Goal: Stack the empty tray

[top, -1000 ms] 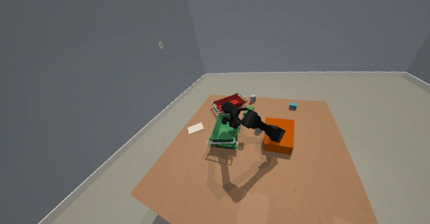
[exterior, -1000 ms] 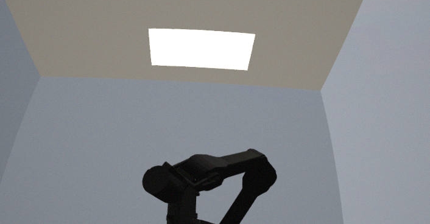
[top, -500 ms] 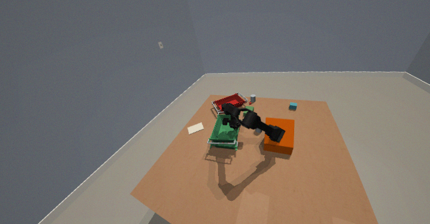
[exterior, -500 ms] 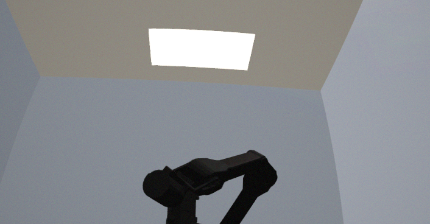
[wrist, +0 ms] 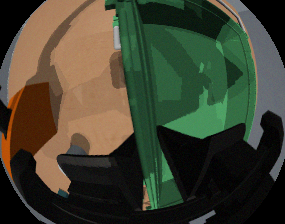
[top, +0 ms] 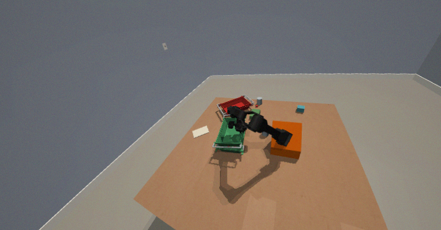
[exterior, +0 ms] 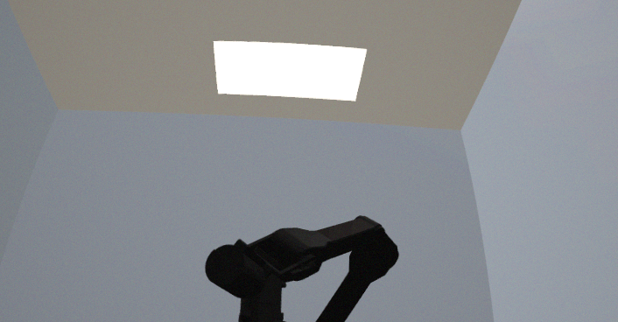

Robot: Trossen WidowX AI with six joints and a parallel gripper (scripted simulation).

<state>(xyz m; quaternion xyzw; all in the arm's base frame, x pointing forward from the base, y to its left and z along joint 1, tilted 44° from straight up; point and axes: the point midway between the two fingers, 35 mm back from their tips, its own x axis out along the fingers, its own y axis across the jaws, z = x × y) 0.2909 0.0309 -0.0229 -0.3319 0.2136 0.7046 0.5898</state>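
My gripper tip is 8 cm short of the green tray, 3 cm below it and 2 cm to the right of it. The rest, counted from my gripper tip: white card: 42 cm ahead, 9 cm below, 2 cm to the left; then green block: 34 cm to the right, 7 cm below, 1 cm behind; then cube: 51 cm to the right, 41 cm behind, 7 cm below.
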